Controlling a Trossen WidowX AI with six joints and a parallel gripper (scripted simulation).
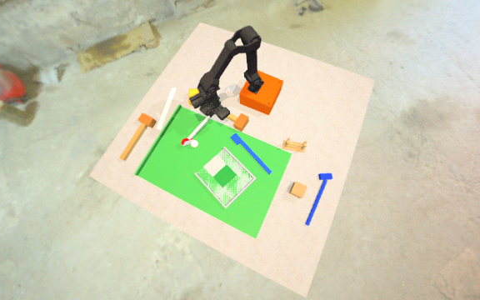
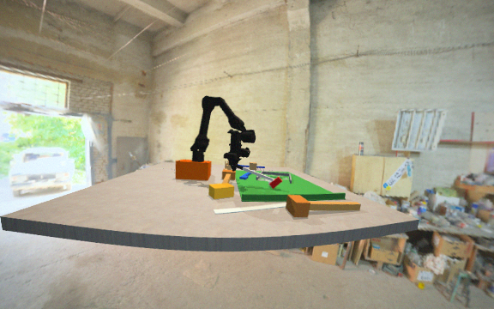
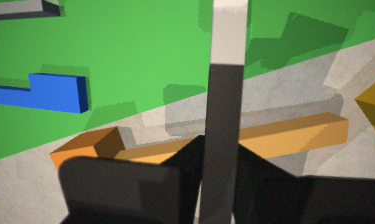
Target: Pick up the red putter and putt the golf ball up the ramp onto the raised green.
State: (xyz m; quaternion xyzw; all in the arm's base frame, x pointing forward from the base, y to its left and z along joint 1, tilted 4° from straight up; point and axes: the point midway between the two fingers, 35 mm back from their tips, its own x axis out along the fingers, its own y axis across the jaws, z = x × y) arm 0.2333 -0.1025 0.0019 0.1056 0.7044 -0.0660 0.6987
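My gripper tip is now 12 cm short of the red putter and 2 cm to the left of it. The rest, counted from my gripper tip: green mat 25 cm ahead, 13 cm to the left, 7 cm below; then yellow block 4 cm behind, 20 cm to the right, 5 cm below; then white golf ball 21 cm ahead, 1 cm to the right, 5 cm below.
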